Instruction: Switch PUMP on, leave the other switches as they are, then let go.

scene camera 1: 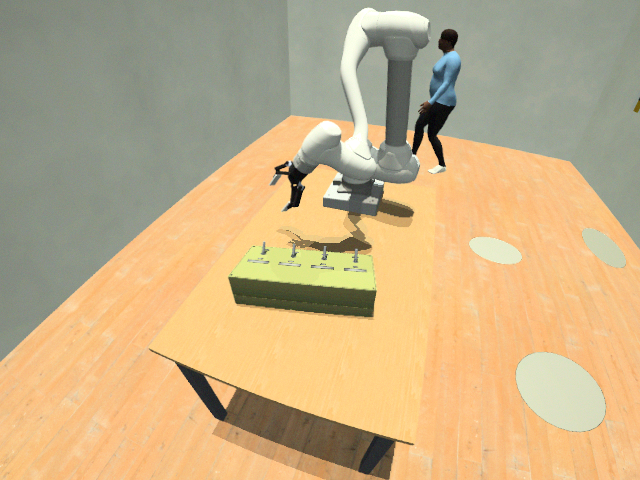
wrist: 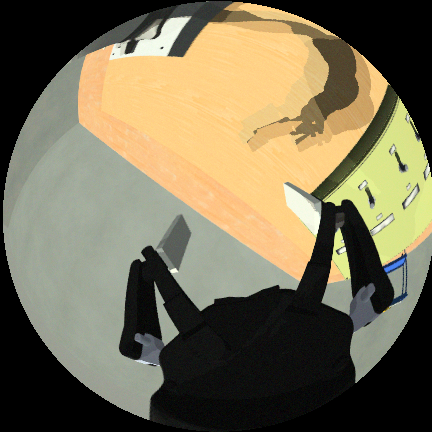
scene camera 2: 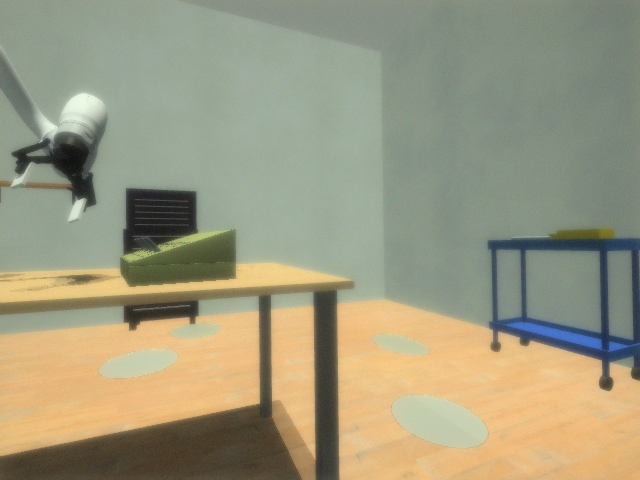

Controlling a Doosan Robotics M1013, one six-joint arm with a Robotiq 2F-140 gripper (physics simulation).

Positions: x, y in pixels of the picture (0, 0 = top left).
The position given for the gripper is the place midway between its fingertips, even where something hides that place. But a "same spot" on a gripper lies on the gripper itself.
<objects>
gripper: scene camera 1 277, 197; wrist; scene camera 2
same spot on gripper: (wrist: 372, 292) = (scene camera 2: 82, 178)
</objects>
